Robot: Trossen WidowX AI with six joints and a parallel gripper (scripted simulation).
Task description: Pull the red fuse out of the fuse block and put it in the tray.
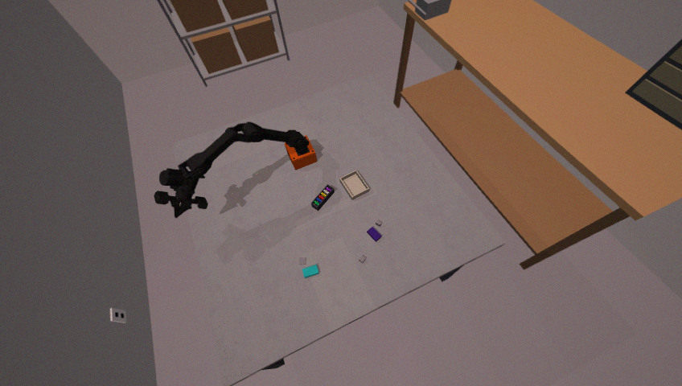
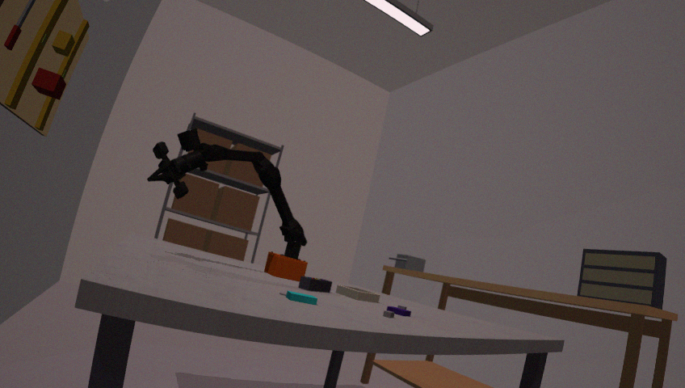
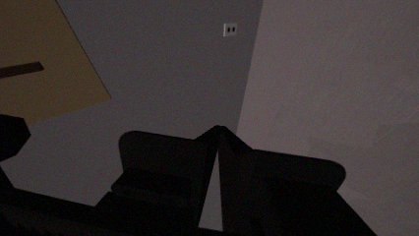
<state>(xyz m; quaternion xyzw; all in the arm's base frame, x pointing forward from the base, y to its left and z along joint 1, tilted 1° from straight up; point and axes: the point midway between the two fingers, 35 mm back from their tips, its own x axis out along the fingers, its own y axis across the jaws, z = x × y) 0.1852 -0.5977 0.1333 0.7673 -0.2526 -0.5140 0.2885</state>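
My gripper tip is 610 mm to the right of the red fuse, 180 mm above it and 90 mm short of it. From my gripper tip the other things lie so: purple block: 760 mm to the left, 360 mm ahead, 200 mm below; then teal block: 420 mm to the left, 390 mm ahead, 200 mm below; then beige tray: 790 mm to the left, 200 mm below, 80 mm ahead.
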